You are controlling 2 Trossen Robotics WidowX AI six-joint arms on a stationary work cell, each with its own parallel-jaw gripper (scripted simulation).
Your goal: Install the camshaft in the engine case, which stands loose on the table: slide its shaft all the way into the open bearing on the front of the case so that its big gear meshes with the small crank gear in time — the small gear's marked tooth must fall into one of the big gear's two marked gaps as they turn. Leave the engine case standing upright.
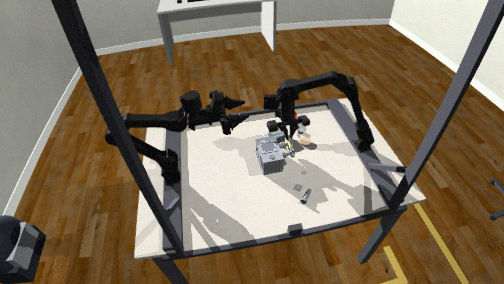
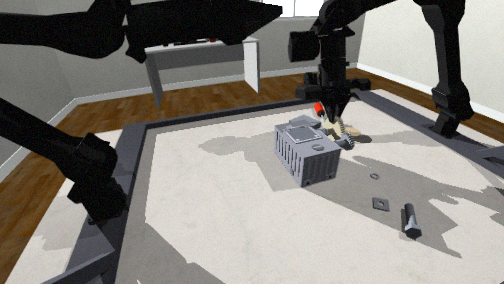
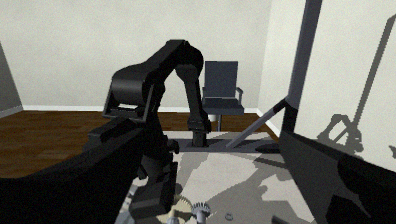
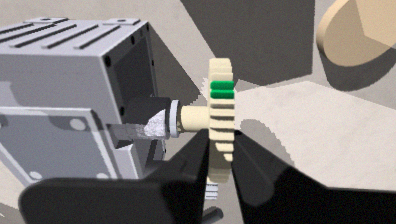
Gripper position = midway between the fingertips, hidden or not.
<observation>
In view: the left gripper [image 1: 246, 108], the right gripper [image 2: 333, 122], a grey engine case [image 2: 310, 156] and a camshaft [image 4: 218, 116].
The grey engine case is seen too in image 1 [image 1: 271, 160] and in image 4 [image 4: 86, 99]. The left gripper also shows in image 3 [image 3: 212, 136]. The right gripper also shows in image 3 [image 3: 171, 202] and in image 4 [image 4: 219, 136].
</observation>
